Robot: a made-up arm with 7 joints. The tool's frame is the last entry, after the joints.
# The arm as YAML. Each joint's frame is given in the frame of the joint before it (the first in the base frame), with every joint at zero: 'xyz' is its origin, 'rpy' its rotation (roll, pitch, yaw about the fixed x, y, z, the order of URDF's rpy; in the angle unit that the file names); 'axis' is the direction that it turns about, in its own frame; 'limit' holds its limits. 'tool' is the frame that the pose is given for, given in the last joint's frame.
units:
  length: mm
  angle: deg
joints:
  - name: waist
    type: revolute
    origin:
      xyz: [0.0, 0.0, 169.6]
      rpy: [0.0, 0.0, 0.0]
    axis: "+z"
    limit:
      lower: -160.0
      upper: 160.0
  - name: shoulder
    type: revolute
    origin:
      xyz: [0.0, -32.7, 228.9]
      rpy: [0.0, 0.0, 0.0]
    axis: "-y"
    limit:
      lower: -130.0
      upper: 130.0
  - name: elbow
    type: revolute
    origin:
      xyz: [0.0, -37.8, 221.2]
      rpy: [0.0, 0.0, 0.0]
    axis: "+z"
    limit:
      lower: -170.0
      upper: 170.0
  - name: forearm
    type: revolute
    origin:
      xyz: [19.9, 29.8, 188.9]
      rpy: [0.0, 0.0, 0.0]
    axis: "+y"
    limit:
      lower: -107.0
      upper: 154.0
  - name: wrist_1
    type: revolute
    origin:
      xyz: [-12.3, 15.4, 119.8]
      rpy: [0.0, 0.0, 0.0]
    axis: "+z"
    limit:
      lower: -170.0
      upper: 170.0
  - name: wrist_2
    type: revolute
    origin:
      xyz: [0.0, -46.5, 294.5]
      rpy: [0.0, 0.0, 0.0]
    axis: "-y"
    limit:
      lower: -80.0
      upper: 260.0
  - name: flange
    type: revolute
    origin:
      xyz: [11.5, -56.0, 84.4]
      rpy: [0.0, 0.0, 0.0]
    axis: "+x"
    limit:
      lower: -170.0
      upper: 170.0
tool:
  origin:
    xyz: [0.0, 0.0, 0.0]
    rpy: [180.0, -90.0, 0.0]
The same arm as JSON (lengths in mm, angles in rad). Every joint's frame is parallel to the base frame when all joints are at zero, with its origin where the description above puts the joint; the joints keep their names.
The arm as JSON. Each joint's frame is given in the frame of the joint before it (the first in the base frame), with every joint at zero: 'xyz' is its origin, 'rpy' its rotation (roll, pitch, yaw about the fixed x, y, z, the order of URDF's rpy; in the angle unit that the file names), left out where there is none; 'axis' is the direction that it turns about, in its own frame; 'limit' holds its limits. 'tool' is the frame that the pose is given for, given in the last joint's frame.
{
  "units": {
    "length": "mm",
    "angle": "rad"
  },
  "joints": [
    {
      "name": "waist",
      "type": "revolute",
      "origin": {
        "xyz": [
          0.0,
          0.0,
          169.6
        ]
      },
      "axis": [
        0.0,
        0.0,
        1.0
      ],
      "limit": {
        "lower": -2.7925,
        "upper": 2.7925
      }
    },
    {
      "name": "shoulder",
      "type": "revolute",
      "origin": {
        "xyz": [
          0.0,
          -32.7,
          228.9
        ]
      },
      "axis": [
        0.0,
        -1.0,
        0.0
      ],
      "limit": {
        "lower": -2.2689,
        "upper": 2.2689
      }
    },
    {
      "name": "elbow",
      "type": "revolute",
      "origin": {
        "xyz": [
          0.0,
          -37.8,
          221.2
        ]
      },
      "axis": [
        0.0,
        0.0,
        1.0
      ],
      "limit": {
        "lower": -2.9671,
        "upper": 2.9671
      }
    },
    {
      "name": "forearm",
      "type": "revolute",
      "origin": {
        "xyz": [
          19.9,
          29.8,
          188.9
        ]
      },
      "axis": [
        0.0,
        1.0,
        0.0
      ],
      "limit": {
        "lower": -1.8675,
        "upper": 2.6878
      }
    },
    {
      "name": "wrist_1",
      "type": "revolute",
      "origin": {
        "xyz": [
          -12.3,
          15.4,
          119.8
        ]
      },
      "axis": [
        0.0,
        0.0,
        1.0
      ],
      "limit": {
        "lower": -2.9671,
        "upper": 2.9671
      }
    },
    {
      "name": "wrist_2",
      "type": "revolute",
      "origin": {
        "xyz": [
          0.0,
          -46.5,
          294.5
        ]
      },
      "axis": [
        0.0,
        -1.0,
        0.0
      ],
      "limit": {
        "lower": -1.3963,
        "upper": 4.5379
      }
    },
    {
      "name": "flange",
      "type": "revolute",
      "origin": {
        "xyz": [
          11.5,
          -56.0,
          84.4
        ]
      },
      "axis": [
        1.0,
        0.0,
        0.0
      ],
      "limit": {
        "lower": -2.9671,
        "upper": 2.9671
      }
    }
  ],
  "tool": {
    "origin": {
      "xyz": [
        0.0,
        0.0,
        0.0
      ],
      "rpy": [
        3.1416,
        -1.5708,
        0.0
      ]
    }
  }
}

